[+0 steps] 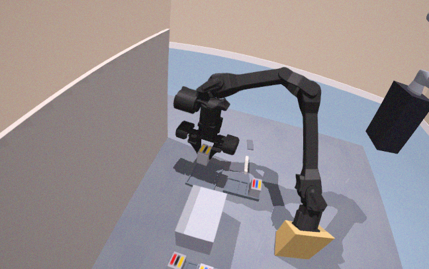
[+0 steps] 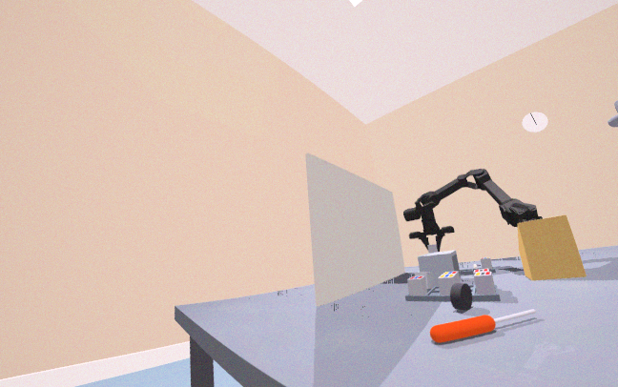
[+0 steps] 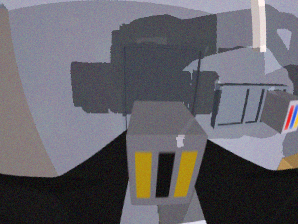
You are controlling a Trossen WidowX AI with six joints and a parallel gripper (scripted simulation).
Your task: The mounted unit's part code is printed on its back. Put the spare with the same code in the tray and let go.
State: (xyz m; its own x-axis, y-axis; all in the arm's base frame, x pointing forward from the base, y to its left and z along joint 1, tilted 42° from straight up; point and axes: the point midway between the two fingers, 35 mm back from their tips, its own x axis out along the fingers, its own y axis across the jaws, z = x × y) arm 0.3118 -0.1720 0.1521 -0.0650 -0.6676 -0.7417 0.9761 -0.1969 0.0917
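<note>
Right now the dark-framed tray is 9 cm below my gripper tip and 1 cm behind it. Round my gripper tip: beige panel (22 cm ahead, 18 cm to the left, 13 cm above); white stick (15 cm behind, 9 cm below, 8 cm to the right); grey-white box (22 cm to the left, 4 cm below, 2 cm behind).
</note>
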